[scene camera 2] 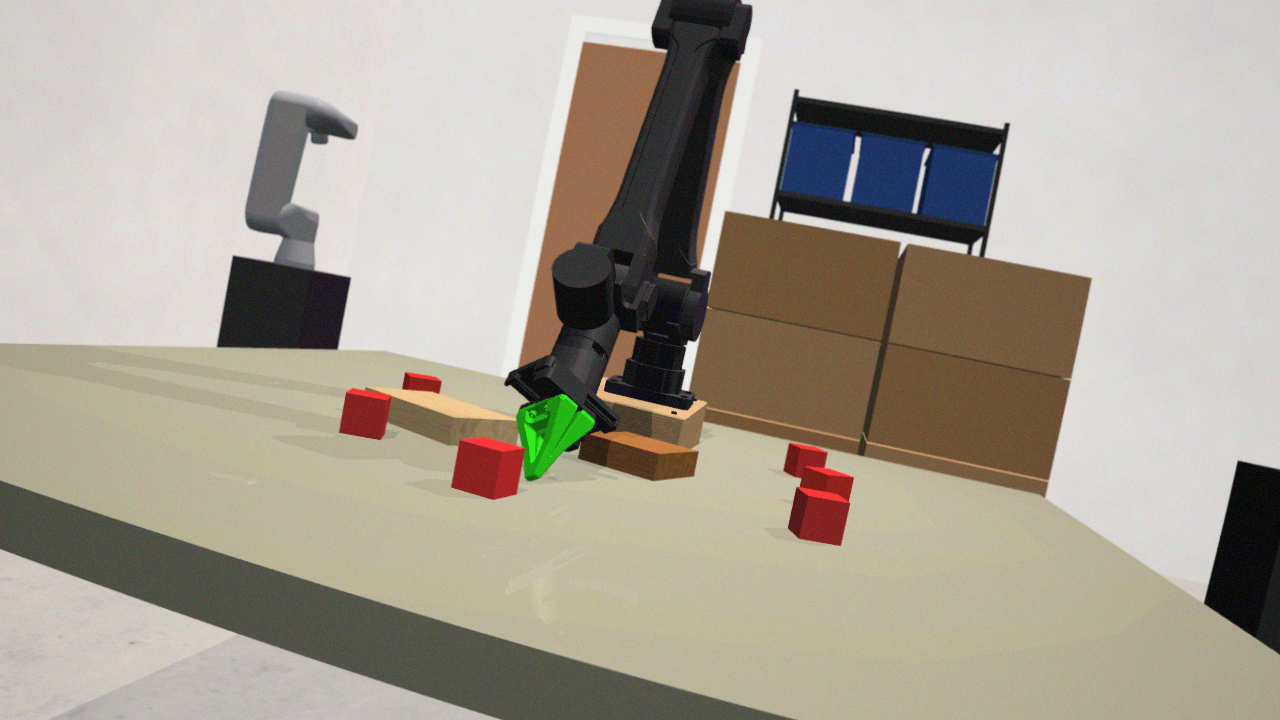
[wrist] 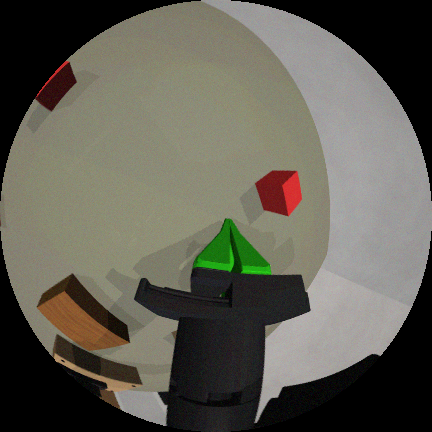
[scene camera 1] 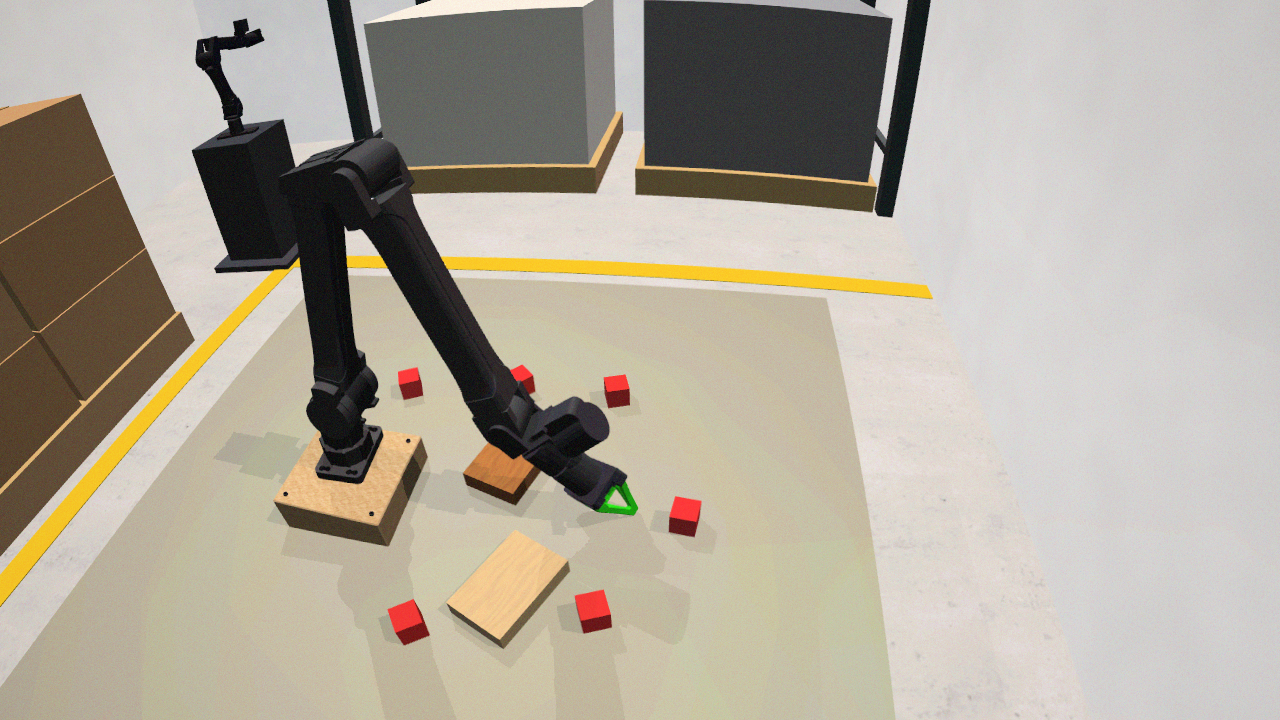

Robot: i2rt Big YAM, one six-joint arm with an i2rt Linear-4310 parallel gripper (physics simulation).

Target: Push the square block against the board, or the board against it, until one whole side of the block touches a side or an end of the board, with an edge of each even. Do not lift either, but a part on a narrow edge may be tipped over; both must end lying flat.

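Frame: origin at the arm's base, x up, y left, z back, level; centimetres.
Where they show: gripper, fingertip midpoint: [scene camera 2: 531, 478] [wrist: 226, 222] [scene camera 1: 635, 511]; arm's base, origin of the base link: [scene camera 2: 649, 397] [scene camera 1: 351, 455].
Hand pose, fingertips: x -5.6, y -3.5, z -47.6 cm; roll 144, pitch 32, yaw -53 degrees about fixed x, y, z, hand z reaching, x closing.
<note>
Each offset is from my fingertips to the top centre of the thing.
The square block @[dy +6.7, dx +2.6, dz +21.7 cm] [scene camera 1: 494, 471] [scene camera 2: 635, 450] [wrist: 82, 322], darker orange-brown wood, lies flat in front of the arm's base, partly covered by the arm in scene camera 1. The board @[dy -15.6, dx +2.6, dz +17.1 cm] [scene camera 1: 510, 586] [scene camera 2: 443, 413], pale wood and longer, lies flat nearer scene camera 1, turned at an angle. A clear gap separates the two. My gripper [scene camera 1: 634, 511] [scene camera 2: 533, 476] [wrist: 226, 222] has green fingers, shut and empty. It is tilted, with its tips low, close above the table, to the right of the block in scene camera 1 and touching neither part. The wrist camera mostly hides the board.
One red cube @[dy -2.0, dx +3.6, dz -7.5 cm] [scene camera 1: 684, 516] [scene camera 2: 487, 467] [wrist: 280, 192] stands close beyond the fingertips. Two more red cubes @[dy -18.9, dx +3.6, dz +4.8 cm] [scene camera 1: 593, 610] @[dy -23.4, dx +3.6, dz +30.2 cm] [scene camera 1: 408, 621] flank the board. Several others, such as one red cube @[dy +26.0, dx +3.6, dz +4.5 cm] [scene camera 1: 616, 391], stand beyond the block. The arm's wooden base [scene camera 1: 393, 465] [wrist: 97, 365] is beside the block.
</note>
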